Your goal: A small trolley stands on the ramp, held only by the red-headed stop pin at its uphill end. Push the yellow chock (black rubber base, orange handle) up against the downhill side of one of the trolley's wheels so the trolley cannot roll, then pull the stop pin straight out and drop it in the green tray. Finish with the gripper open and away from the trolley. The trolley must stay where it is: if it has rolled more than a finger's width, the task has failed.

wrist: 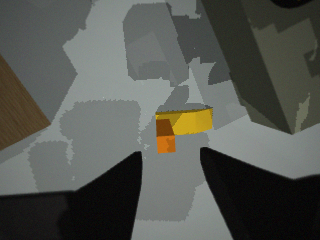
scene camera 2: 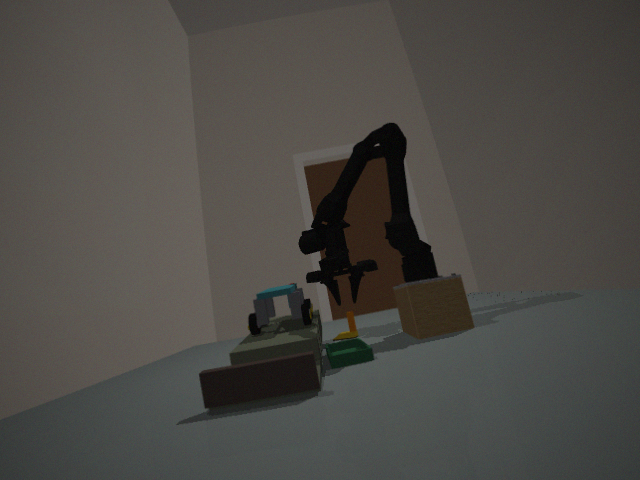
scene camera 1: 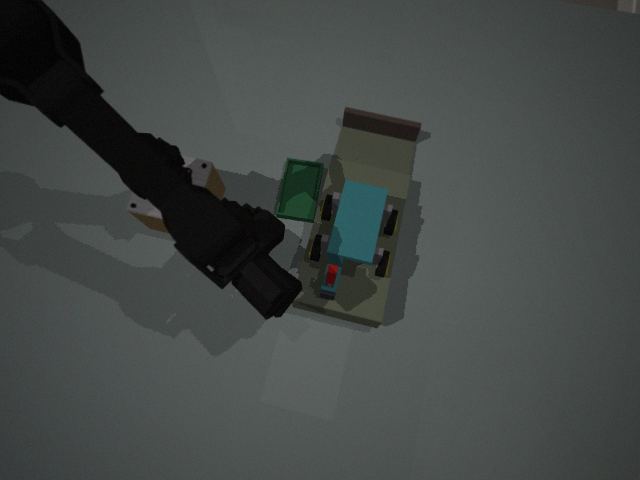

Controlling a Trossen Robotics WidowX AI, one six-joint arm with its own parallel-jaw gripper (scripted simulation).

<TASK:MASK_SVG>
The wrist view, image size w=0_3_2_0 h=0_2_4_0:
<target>my gripper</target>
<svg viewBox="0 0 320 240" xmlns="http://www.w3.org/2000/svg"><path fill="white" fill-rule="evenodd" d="M141 151L132 153L76 191L48 191L0 196L0 240L131 240L142 185L143 163ZM200 148L200 162L205 179L233 240L320 240L320 175L311 174L293 179L256 167L211 148Z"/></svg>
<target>yellow chock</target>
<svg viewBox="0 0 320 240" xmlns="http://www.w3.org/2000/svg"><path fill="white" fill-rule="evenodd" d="M212 108L156 112L158 153L175 152L175 135L196 134L212 129Z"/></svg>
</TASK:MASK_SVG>
